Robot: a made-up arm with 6 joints. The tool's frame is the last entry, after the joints.
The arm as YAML. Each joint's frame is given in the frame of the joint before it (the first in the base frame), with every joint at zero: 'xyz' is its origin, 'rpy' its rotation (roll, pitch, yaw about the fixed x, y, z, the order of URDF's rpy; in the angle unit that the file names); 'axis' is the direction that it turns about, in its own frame. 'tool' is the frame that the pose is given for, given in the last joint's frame.
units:
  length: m
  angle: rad
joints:
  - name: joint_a
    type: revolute
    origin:
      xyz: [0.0, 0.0, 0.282]
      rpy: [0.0, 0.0, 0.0]
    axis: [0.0, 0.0, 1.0]
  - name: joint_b
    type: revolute
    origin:
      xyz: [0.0, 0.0, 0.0]
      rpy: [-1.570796, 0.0, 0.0]
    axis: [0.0, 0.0, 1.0]
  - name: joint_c
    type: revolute
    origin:
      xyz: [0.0, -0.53, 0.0]
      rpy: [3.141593, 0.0, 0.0]
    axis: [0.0, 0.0, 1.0]
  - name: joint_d
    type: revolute
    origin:
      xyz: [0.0, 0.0, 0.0]
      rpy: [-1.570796, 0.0, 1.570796]
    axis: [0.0, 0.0, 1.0]
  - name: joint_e
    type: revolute
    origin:
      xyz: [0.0, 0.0, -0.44]
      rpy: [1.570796, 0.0, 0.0]
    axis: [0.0, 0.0, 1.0]
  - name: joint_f
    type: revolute
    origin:
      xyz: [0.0, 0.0, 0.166]
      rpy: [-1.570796, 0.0, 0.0]
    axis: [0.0, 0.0, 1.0]
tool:
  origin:
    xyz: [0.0, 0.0, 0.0]
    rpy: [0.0, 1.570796, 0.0]
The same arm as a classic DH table. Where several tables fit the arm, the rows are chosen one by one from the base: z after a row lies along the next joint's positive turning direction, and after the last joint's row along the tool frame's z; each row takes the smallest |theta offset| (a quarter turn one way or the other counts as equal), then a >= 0, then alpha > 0; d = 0 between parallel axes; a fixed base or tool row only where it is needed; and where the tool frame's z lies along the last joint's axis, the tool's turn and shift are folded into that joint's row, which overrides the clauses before.
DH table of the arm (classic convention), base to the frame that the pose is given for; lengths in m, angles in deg. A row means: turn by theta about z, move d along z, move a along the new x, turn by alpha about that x. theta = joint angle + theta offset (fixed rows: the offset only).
joint_a: theta_offset 0, d 0.282, a 0, alpha -90
joint_b: theta_offset -90, d 0, a 0.53, alpha 180
joint_c: theta_offset 0, d 0, a 0, alpha -90
joint_d: theta_offset 0, d -0.44, a 0, alpha 90
joint_e: theta_offset 0, d 0.166, a 0, alpha -90
joint_f: theta_offset 90, d 0, a 0, alpha 90
tool (fixed): theta_offset -90, d 0, a 0, alpha 0

